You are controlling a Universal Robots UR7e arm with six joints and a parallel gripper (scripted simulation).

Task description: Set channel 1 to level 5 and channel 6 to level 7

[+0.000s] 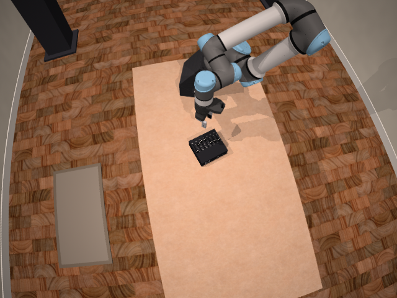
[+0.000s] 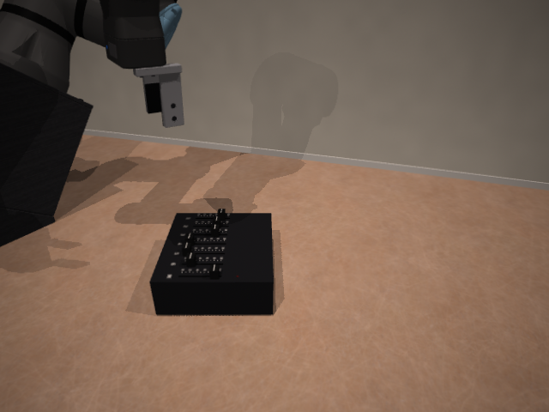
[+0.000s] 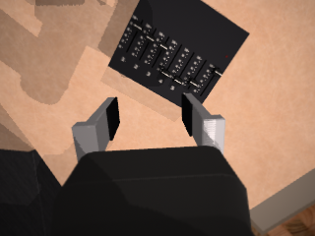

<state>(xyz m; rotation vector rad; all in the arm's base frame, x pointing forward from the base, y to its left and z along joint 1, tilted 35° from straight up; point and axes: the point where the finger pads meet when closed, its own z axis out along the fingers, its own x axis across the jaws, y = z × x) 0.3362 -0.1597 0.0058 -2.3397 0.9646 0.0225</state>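
My gripper is now 180 mm above the channel 1 fader cap, 70 mm to the right of it and 30 mm short of it. From my hand the other things lie so: channel 5 fader cap 180 mm below, 30 mm to the right, 20 mm ahead; then channel 4 fader cap 180 mm below, 20 mm ahead, 10 mm to the right; then channel 3 fader cap 180 mm below, 40 mm ahead, 20 mm to the left.
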